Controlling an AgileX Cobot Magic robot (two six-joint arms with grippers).
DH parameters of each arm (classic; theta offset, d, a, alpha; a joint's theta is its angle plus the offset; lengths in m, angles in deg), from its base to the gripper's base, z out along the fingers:
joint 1: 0 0.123 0 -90
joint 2: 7.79 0 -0.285 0
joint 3: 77.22 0 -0.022 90
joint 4: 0 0.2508 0 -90
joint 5: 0 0 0.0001 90
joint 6: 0 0.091 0 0
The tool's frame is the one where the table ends.
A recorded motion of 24 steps. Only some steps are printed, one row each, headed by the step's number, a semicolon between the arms.
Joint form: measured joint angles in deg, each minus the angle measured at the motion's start. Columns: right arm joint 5, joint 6, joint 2, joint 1, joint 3, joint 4; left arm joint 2, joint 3, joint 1, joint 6, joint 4, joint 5.
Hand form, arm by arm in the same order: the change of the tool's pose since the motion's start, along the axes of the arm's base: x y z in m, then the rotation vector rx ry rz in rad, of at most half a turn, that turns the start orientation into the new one. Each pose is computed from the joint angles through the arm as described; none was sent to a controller.
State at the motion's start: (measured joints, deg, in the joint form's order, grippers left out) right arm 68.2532 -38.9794 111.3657 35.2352 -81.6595 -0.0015; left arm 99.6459 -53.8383 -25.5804 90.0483 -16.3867 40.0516
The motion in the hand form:
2: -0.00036 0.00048 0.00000 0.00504 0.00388 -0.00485; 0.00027 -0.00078 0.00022 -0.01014 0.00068 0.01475
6: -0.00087 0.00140 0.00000 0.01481 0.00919 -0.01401; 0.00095 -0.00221 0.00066 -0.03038 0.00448 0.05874
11: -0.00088 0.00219 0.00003 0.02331 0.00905 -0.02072; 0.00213 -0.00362 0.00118 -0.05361 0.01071 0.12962
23: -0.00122 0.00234 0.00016 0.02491 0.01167 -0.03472; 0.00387 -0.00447 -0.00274 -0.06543 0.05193 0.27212
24: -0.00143 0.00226 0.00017 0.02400 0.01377 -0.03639; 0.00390 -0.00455 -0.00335 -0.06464 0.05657 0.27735
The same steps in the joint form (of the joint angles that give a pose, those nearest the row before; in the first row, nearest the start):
2: 0.01 0.11 0.00 0.00 0.00 0.41; 0.00 0.00 0.00 -0.33 -0.71 -0.29
6: -0.07 0.34 0.00 0.00 0.00 1.12; 0.00 0.00 0.00 -1.92 -1.99 -0.93
11: -0.35 0.53 -0.01 0.00 0.01 1.56; 0.00 0.00 0.00 -5.10 -3.19 -1.86
23: -0.28 1.24 -0.04 0.00 0.02 1.78; 0.86 -0.14 0.00 -13.28 -3.44 -2.37
24: -0.16 1.33 -0.04 0.00 0.03 1.81; 0.99 -0.17 0.00 -13.59 -3.47 -2.27

